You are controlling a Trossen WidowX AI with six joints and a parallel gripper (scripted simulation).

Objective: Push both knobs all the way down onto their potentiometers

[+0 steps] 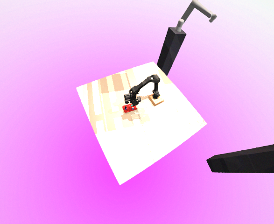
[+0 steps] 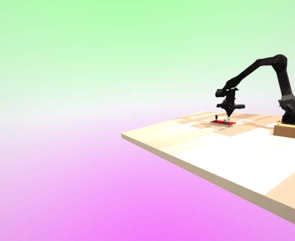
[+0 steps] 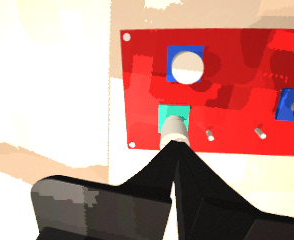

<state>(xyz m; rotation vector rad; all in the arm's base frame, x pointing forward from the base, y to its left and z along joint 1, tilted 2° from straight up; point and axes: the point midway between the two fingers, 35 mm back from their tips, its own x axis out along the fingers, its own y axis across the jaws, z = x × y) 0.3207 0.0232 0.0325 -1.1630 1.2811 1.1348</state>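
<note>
Now: gripper tip 1 cm above the grey knob. Round my gripper tip: black knob 9 cm ahead, 2 cm to the left, 1 cm below.
</note>
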